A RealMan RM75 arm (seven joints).
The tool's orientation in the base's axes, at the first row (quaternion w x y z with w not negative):
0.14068, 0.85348, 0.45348, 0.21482
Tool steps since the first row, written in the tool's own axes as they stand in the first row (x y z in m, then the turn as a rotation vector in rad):
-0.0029, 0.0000, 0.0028, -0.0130, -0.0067, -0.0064
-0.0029, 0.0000, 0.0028, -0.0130, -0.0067, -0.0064
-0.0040, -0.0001, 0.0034, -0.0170, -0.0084, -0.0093
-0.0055, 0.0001, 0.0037, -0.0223, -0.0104, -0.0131
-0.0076, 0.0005, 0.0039, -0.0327, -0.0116, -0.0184
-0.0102, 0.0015, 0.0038, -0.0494, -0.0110, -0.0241
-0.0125, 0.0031, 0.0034, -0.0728, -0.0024, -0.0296
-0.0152, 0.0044, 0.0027, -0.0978, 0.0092, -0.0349
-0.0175, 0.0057, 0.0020, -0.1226, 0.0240, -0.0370
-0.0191, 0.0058, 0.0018, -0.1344, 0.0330, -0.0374
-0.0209, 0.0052, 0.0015, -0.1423, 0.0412, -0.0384
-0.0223, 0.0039, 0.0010, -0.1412, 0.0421, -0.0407
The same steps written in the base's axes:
-0.0001, -0.0025, -0.0031, -0.0144, -0.0069, -0.0005
-0.0001, -0.0025, -0.0031, -0.0144, -0.0069, -0.0005
-0.0004, -0.0034, -0.0040, -0.0190, -0.0092, 0.0004
-0.0008, -0.0048, -0.0045, -0.0250, -0.0123, 0.0015
-0.0015, -0.0068, -0.0050, -0.0336, -0.0201, 0.0031
-0.0021, -0.0095, -0.0051, -0.0443, -0.0341, 0.0043
-0.0023, -0.0123, -0.0046, -0.0525, -0.0581, 0.0072
-0.0031, -0.0152, -0.0041, -0.0592, -0.0851, 0.0109
-0.0036, -0.0178, -0.0034, -0.0620, -0.1138, 0.0132
-0.0045, -0.0192, -0.0036, -0.0617, -0.1286, 0.0147
-0.0059, -0.0204, -0.0040, -0.0602, -0.1396, 0.0172
-0.0078, -0.0208, -0.0045, -0.0602, -0.1391, 0.0199

